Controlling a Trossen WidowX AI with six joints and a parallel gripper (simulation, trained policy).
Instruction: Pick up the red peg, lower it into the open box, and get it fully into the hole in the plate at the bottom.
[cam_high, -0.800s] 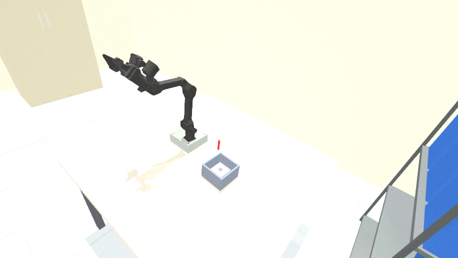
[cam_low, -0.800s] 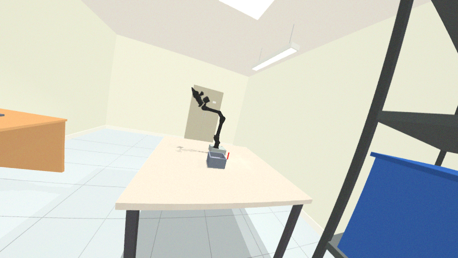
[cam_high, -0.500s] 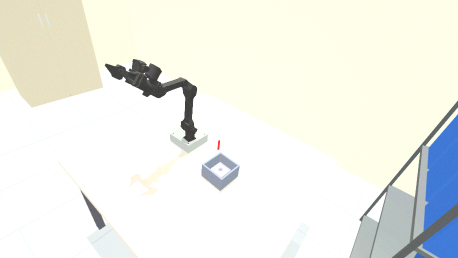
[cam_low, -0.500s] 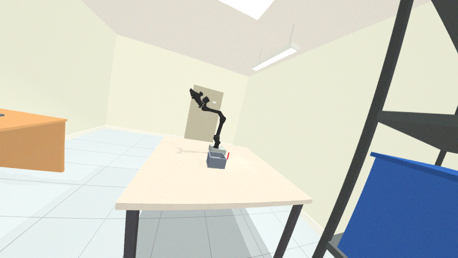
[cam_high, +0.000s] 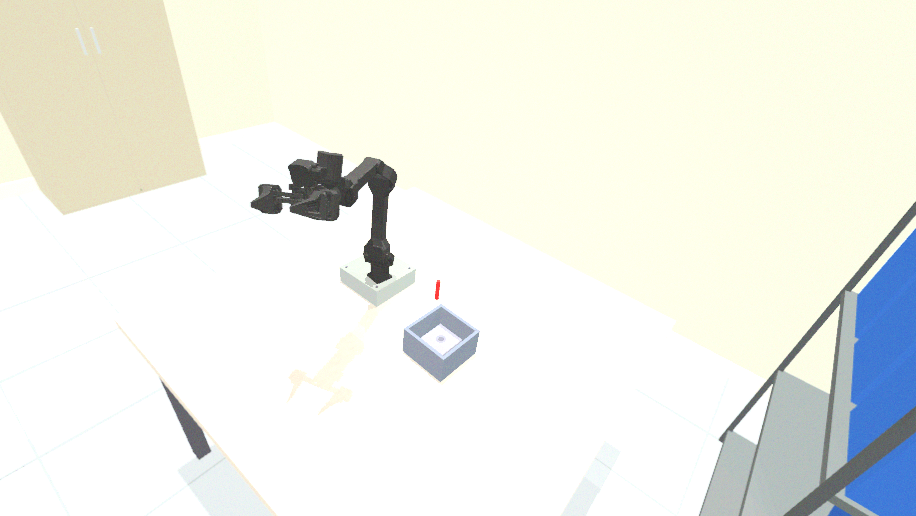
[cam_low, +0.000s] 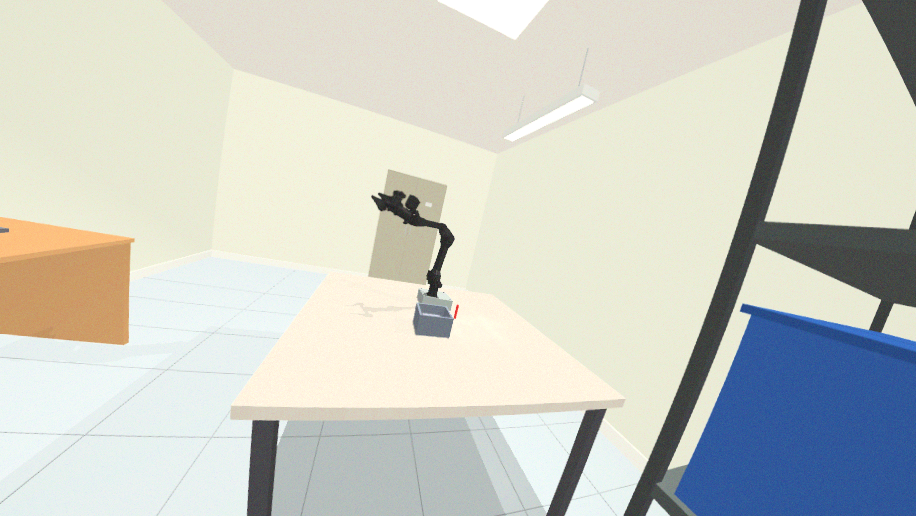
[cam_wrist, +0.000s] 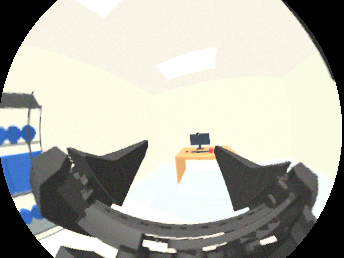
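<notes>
The red peg lies 54 cm to the left of my gripper tip, 53 cm below it and 6 cm behind it. Round my gripper tip: grey box 55 cm below, 39 cm to the left, 13 cm ahead.
</notes>
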